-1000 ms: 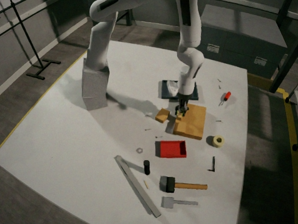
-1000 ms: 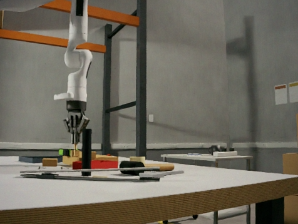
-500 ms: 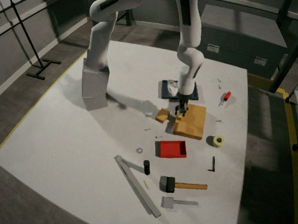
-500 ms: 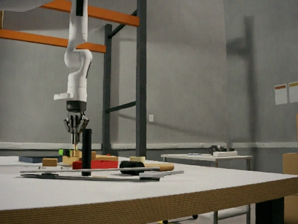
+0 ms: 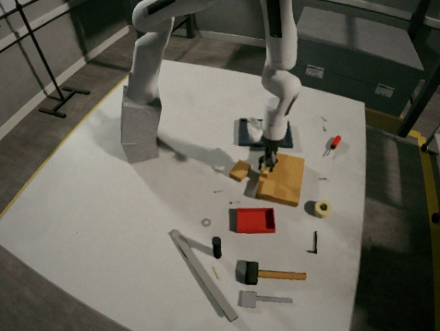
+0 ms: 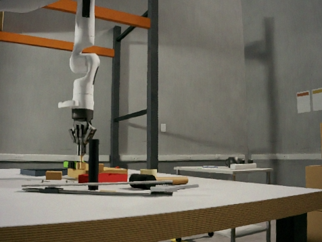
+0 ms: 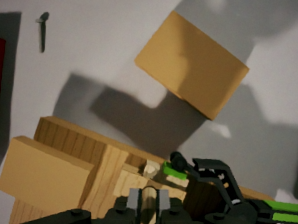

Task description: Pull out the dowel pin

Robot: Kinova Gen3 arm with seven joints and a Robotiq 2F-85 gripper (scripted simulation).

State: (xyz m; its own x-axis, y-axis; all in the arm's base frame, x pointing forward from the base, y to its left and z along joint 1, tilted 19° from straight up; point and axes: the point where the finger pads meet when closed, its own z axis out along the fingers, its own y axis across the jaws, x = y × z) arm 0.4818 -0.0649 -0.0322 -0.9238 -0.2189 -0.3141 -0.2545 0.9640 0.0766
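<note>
Right now the dowel pin is 20 mm below my hand. Round my hand: pale wooden block (50 mm below); then wooden bench board (70 mm below, 60 mm ahead); then tan wooden block (90 mm behind, 80 mm below, 10 mm to the left).
</note>
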